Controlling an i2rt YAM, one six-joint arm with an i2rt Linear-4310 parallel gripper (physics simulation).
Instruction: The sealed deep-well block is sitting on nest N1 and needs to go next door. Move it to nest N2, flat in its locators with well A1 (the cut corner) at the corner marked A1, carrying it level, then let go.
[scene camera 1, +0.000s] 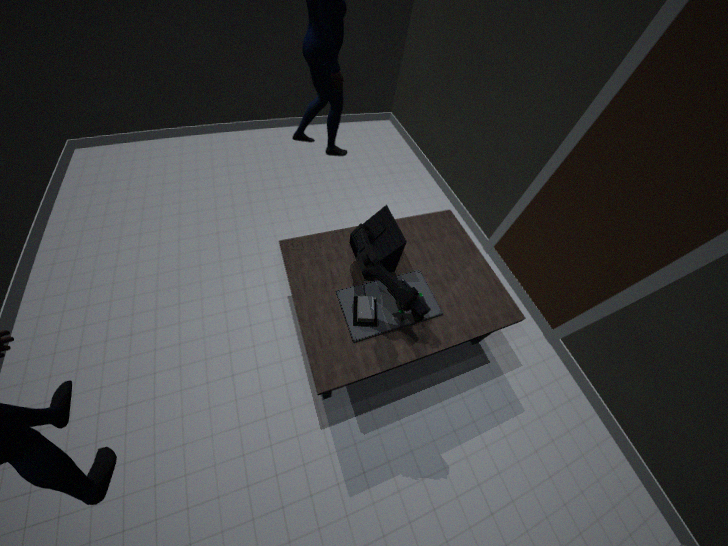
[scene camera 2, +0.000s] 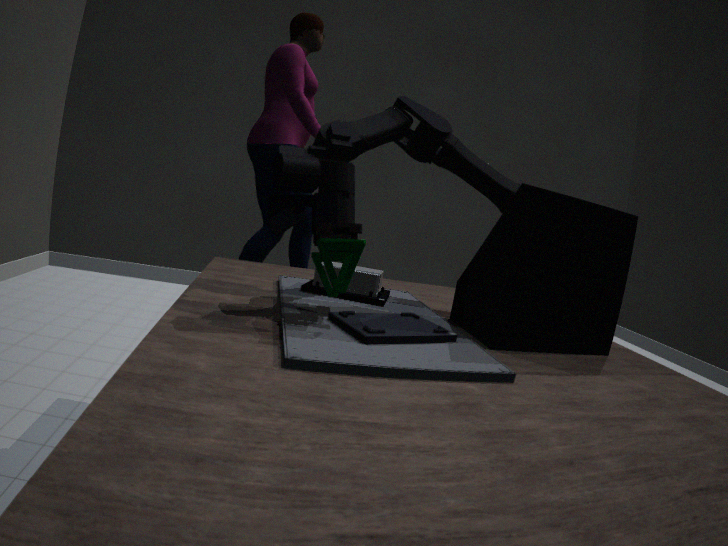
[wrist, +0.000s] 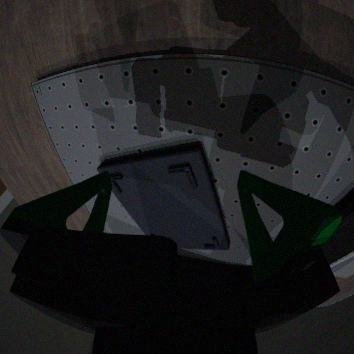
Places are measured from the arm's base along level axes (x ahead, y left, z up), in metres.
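Pixels of known places: gripper, between the fingertips: (scene camera 2: 336, 295) (wrist: 174, 177); arm's base, origin of its link: (scene camera 1: 371, 237) (scene camera 2: 550, 259).
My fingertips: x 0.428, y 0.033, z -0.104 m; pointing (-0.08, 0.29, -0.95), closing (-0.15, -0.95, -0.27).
For each thing: its top centre in the pictures, then the offset to it from my fingertips. Level surfaces: height alone.
- pale deep-well block, centre of its top: (scene camera 2: 351, 267) (scene camera 1: 366, 307) dx -0.083, dy -0.222, dz +0.013 m
- nest, centre of its top: (wrist: 167, 219) (scene camera 2: 394, 319) dx -0.087, dy +0.029, dz -0.023 m
- grey perforated board, centre of its top: (wrist: 254, 211) (scene camera 2: 368, 313) (scene camera 1: 389, 302) dx -0.080, dy -0.070, dz -0.040 m
- wooden table, height of its surface: dz -0.054 m
The pale deep-well block (scene camera 1: 366, 308) (scene camera 2: 369, 282) sits on a dark nest (scene camera 1: 355, 317) (scene camera 2: 373, 299); its cut corner cannot be made out. The other nest (scene camera 2: 405, 325) (wrist: 170, 212), a dark plate with raised corner locators, bears no block; the arm mostly hides it in scene camera 1. My gripper (scene camera 1: 410, 303) (scene camera 2: 335, 292) (wrist: 174, 177) is open, with green fingers wide apart and nothing between them. It points down beside the block. In the wrist view the bare nest shows below and between the fingers, turned relative to them. The nest labels and the A1 mark are not readable.
Both nests stand on a grey perforated board (scene camera 1: 345, 302) (scene camera 2: 382, 359) (wrist: 60, 110) on a wooden table (scene camera 1: 323, 352) (scene camera 2: 352, 458). The arm's large black base (scene camera 1: 392, 235) (scene camera 2: 546, 276) stands behind the board. People (scene camera 1: 324, 64) (scene camera 2: 286, 99) stand away from the table.
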